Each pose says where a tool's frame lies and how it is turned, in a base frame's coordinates. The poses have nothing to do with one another.
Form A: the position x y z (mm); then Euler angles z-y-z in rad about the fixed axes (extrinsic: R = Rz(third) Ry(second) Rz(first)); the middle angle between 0 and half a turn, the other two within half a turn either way.
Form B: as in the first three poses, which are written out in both.
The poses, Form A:
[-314, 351, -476, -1.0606, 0.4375, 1.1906]
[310, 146, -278, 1.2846, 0.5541, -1.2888]
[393, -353, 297, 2.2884, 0.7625, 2.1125]
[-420, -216, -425, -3.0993, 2.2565, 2.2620]
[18, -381, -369, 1.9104, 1.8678, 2.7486]
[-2, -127, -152, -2.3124, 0.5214, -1.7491]
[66, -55, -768, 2.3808, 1.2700, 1.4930]
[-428, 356, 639, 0.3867, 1.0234, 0.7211]
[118, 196, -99, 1.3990, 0.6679, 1.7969]
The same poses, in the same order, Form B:
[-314, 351, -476, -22.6, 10.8, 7.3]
[310, 146, -278, 30.5, 8.9, -0.2]
[393, -353, 297, -4.4, -50.3, -101.9]
[-420, -216, -425, -58.5, -117.8, -25.3]
[18, -381, -369, 47.2, -106.0, -62.3]
[-2, -127, -152, 10.2, -35.4, 123.8]
[66, -55, -768, -39.0, -82.0, -115.0]
[-428, 356, 639, -10.2, 60.6, 57.6]
[118, 196, -99, 11.5, -56.9, -167.3]

